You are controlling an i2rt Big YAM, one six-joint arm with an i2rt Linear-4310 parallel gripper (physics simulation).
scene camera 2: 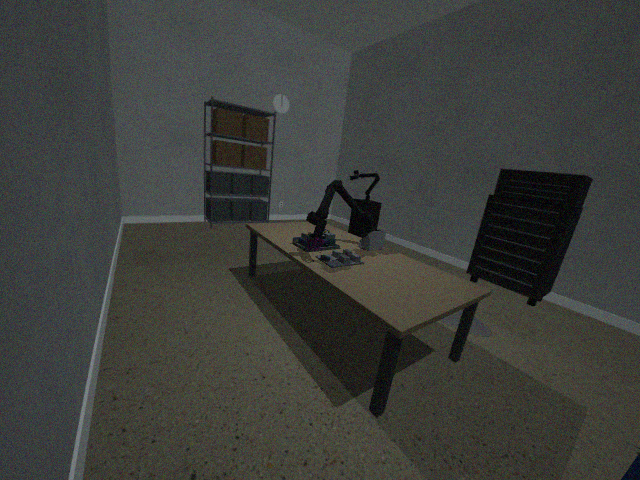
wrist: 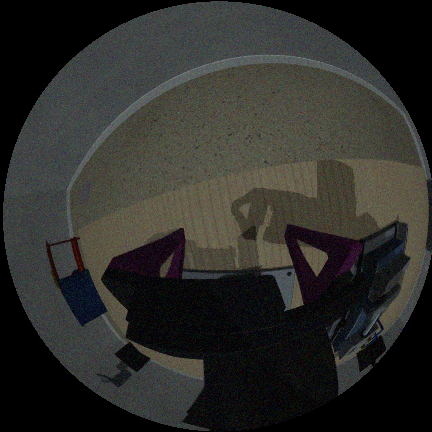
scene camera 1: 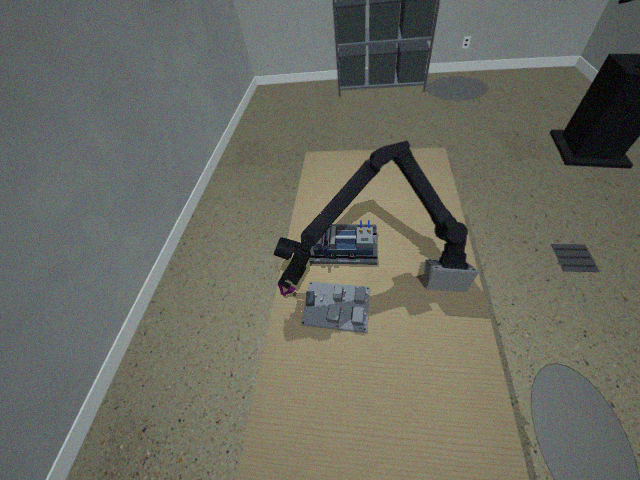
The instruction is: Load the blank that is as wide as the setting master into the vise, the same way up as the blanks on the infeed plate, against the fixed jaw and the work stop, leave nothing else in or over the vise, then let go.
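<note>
My gripper (scene camera 1: 285,290) (wrist: 237,232) has purple fingers, wide open with nothing between them. In scene camera 1 it hangs above the table's left side, just left of the grey infeed plate (scene camera 1: 316,316) (wrist: 286,287). On the plate are a dark block (scene camera 1: 310,298) at the left end and several grey blocks, among them one at the back right (scene camera 1: 361,295) and one at the front right (scene camera 1: 357,315). Their widths are too small to compare. The blue and grey vise (scene camera 1: 345,249) (wrist: 384,261) stands behind the plate. The arm partly covers its left end; I cannot tell what its jaws hold.
A light block with blue pins (scene camera 1: 364,235) stands at the vise's right part. The arm's grey base (scene camera 1: 450,276) is at the table's right edge. The table (scene camera 1: 382,392) (scene camera 2: 392,284) ends close to the gripper's left. A shelf unit (scene camera 2: 205,155) stands by the far wall.
</note>
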